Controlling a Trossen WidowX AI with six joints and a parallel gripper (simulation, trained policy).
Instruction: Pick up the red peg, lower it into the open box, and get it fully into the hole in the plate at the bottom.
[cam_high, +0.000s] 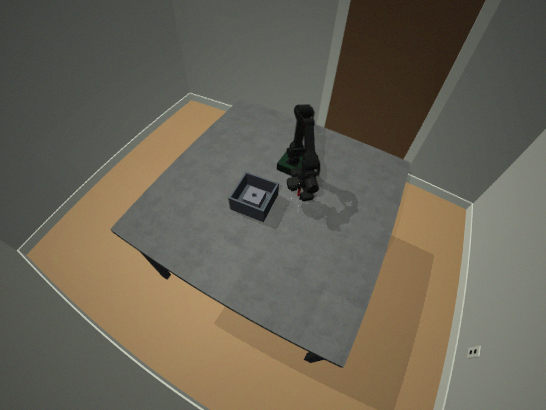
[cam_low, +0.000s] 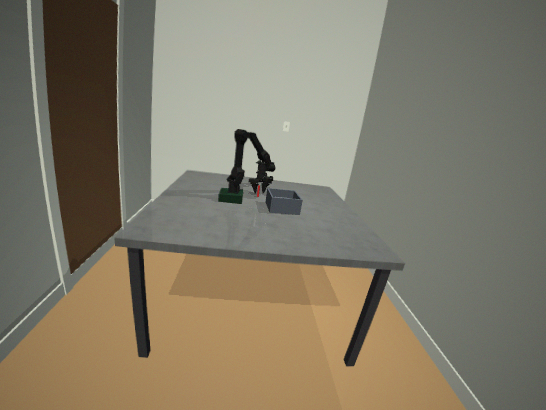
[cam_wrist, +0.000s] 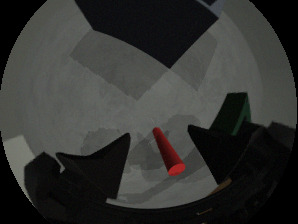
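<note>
The red peg is 1 cm to the left of my gripper tip, 1 cm behind it and 1 cm above it. Also, from my gripper tip: plate 17 cm to the right, 16 cm ahead, 2 cm above; grey box 17 cm to the right, 16 cm ahead.
</note>
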